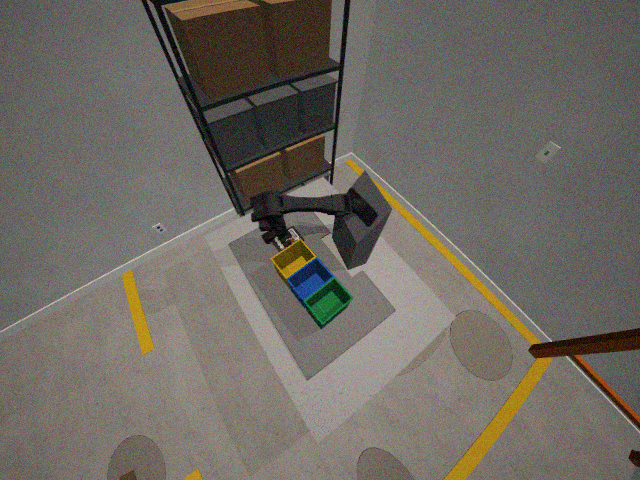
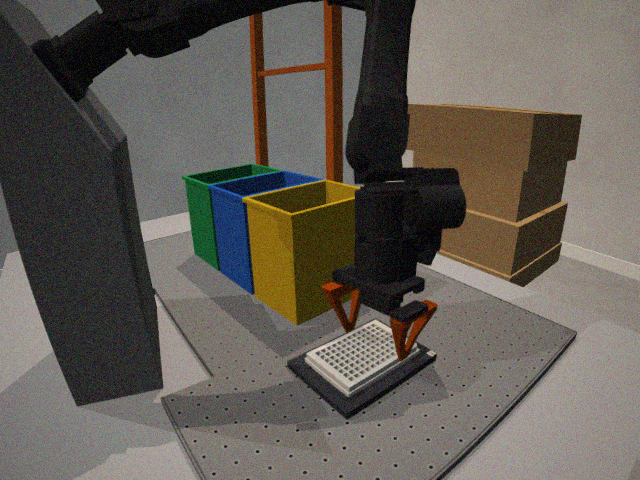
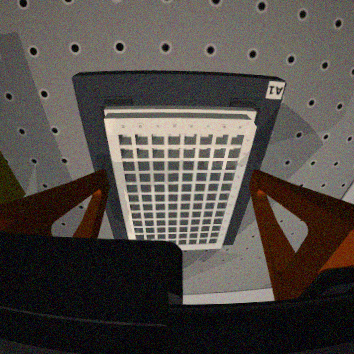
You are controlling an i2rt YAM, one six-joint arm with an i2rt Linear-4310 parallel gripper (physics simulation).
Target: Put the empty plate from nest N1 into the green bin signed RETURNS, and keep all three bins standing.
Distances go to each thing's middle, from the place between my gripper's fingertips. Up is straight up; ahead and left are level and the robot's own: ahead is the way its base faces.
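Labels:
The blue bin (image 2: 230,214) is 320 mm to the left of my gripper, 70 mm ahead of it and 70 mm above it. Going by their middles, of the things named here the blue bin is the farthest from my gripper. The yellow bin (image 2: 298,235) is 190 mm to the left of my gripper, 70 mm ahead of it and 70 mm above it. I see the dark nest (image 2: 375,391) 20 mm behind my gripper and 20 mm below it. As for the white plate (image 2: 352,362), my gripper is 20 mm past it.

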